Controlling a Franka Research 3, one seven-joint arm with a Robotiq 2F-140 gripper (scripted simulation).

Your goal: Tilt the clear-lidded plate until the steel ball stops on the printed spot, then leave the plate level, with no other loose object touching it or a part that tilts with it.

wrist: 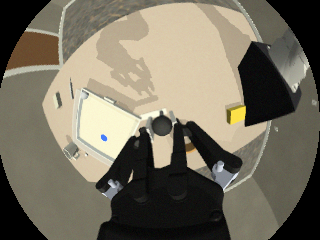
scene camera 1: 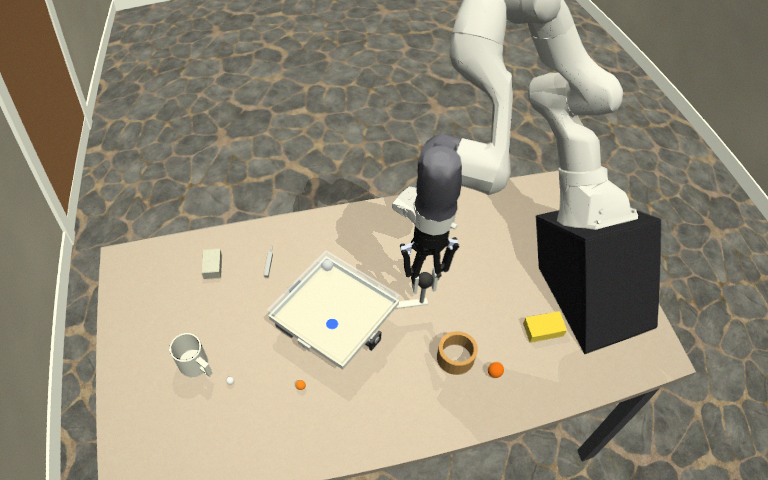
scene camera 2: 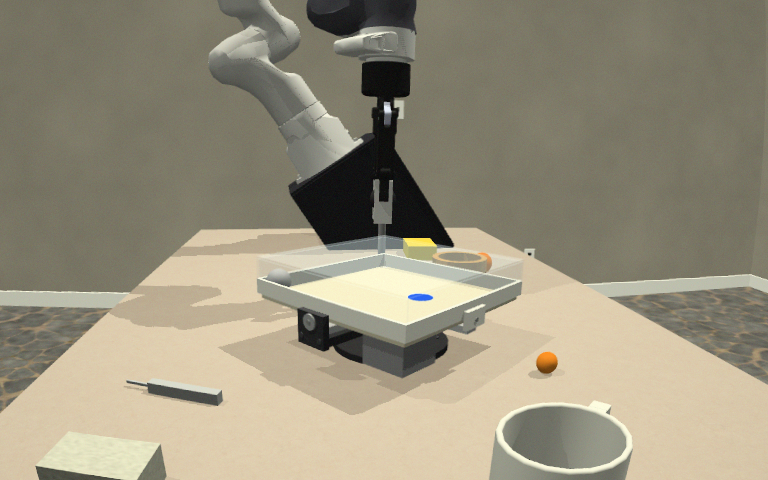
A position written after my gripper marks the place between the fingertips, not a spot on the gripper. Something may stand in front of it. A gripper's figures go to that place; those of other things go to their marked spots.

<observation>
My gripper [scene camera 1: 423, 288] is 1.45 m from the lens. A mug [scene camera 1: 186, 349] is 1.53 m from the lens. A yellow block [scene camera 1: 547, 326]: 1.56 m from the lens.
</observation>
